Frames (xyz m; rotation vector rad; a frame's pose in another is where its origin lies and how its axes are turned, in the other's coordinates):
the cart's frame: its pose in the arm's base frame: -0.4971 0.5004 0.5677 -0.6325 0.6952 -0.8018
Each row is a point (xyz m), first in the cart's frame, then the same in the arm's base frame.
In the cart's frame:
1: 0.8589 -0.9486 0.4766
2: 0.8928 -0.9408 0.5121
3: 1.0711 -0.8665 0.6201
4: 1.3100 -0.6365 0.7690
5: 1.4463 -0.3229 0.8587
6: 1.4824 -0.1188 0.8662
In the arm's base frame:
1: -0.1019 -0.5921 1.2853
2: -0.0547 -0.6067 1.2909
3: 0.1480 -0.6845 1.2478
4: 0.4774 -0.7170 1.0977
5: 0.7455 -0.6356 0.8821
6: 0.8550 -0.5524 0.7268

